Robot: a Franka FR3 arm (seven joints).
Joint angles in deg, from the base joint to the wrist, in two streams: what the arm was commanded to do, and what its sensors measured. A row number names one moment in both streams.
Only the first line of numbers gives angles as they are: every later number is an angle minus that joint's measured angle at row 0.
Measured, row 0: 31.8, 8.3, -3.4, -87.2, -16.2, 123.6, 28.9
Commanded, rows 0 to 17: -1.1, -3.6, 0.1, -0.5, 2.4, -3.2, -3.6; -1.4, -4.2, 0.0, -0.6, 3.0, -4.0, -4.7; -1.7, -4.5, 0.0, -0.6, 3.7, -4.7, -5.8; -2.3, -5.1, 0.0, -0.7, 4.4, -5.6, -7.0; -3.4, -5.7, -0.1, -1.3, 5.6, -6.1, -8.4; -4.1, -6.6, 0.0, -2.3, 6.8, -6.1, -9.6; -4.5, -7.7, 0.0, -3.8, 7.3, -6.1, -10.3; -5.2, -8.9, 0.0, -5.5, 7.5, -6.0, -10.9; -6.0, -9.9, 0.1, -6.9, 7.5, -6.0, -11.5; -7.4, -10.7, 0.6, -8.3, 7.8, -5.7, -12.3; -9.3, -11.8, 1.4, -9.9, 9.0, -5.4, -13.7; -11.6, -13.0, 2.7, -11.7, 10.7, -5.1, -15.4; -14.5, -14.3, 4.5, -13.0, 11.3, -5.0, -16.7; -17.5, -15.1, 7.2, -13.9, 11.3, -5.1, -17.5; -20.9, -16.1, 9.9, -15.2, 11.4, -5.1, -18.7; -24.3, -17.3, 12.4, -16.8, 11.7, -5.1, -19.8; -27.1, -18.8, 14.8, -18.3, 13.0, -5.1, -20.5; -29.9, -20.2, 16.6, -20.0, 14.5, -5.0, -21.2
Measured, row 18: -21.7, -13.5, 10.2, -13.3, 10.5, -6.4, -18.1
